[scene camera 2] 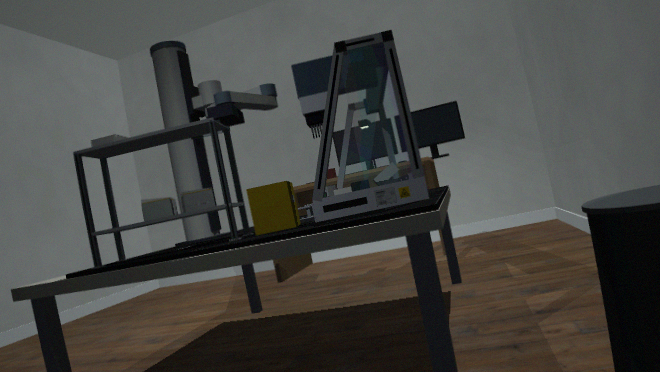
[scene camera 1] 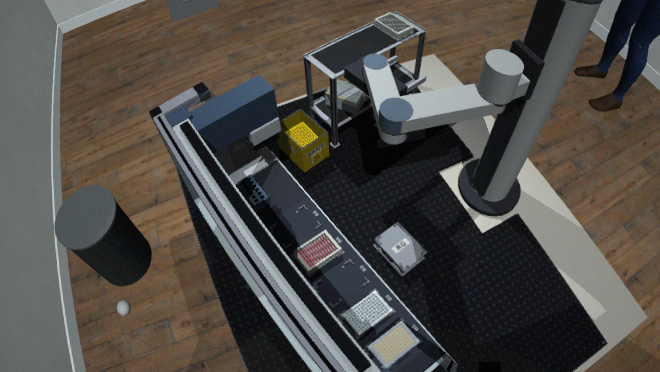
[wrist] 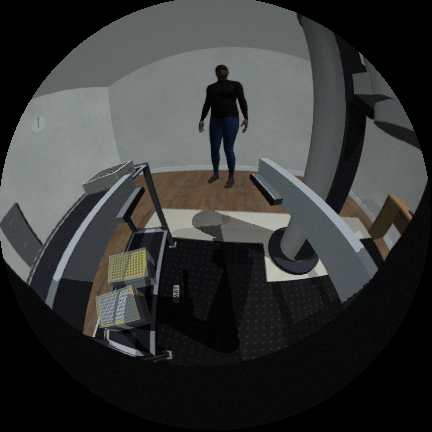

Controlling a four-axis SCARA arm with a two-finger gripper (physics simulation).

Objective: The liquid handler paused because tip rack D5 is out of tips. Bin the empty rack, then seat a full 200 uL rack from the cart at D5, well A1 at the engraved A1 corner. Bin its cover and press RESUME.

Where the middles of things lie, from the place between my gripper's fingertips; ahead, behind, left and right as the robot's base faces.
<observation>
I see my gripper 340 mm short of the yellow WASTE bin (scene camera 2: 273, 207), 130 mm to the left of it and 330 mm above it. The rest, counted from my hand: grey box marked RG (scene camera 1: 400, 245): 230 mm ahead, 390 mm to the left, 350 mm below; then tan rack (scene camera 1: 397, 341): 410 mm ahead, 670 mm to the left, 330 mm below.
</observation>
